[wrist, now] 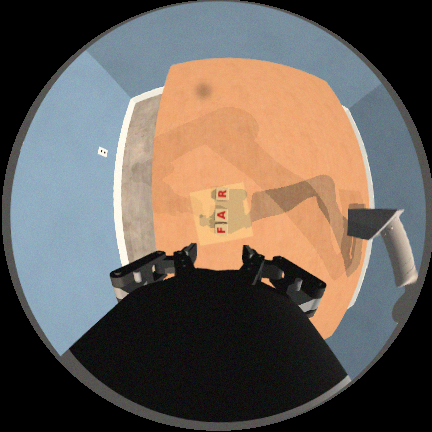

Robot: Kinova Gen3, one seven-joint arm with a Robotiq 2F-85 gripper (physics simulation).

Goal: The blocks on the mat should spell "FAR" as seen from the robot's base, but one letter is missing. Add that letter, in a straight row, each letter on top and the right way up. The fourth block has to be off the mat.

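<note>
Three cream blocks with red letters lie in a row on the pale yellow mat (202,237). The R block (222,194) is at the top of the row in the view, the A block (221,215) is below it, and the F block (221,229) is lowest. The letters face up and are turned sideways in this view. The gap between A and R is wider than the one between F and A. My gripper (219,251) is open and empty, high above the table, with its fingertips below the mat in the view. The fourth block does not show.
The orange table (300,110) bears the mat and shadows of the arm. A dark angular part (372,223) with a pale curved arm piece (400,255) stands at the right. Blue walls and a grey floor strip (137,200) show beyond the table.
</note>
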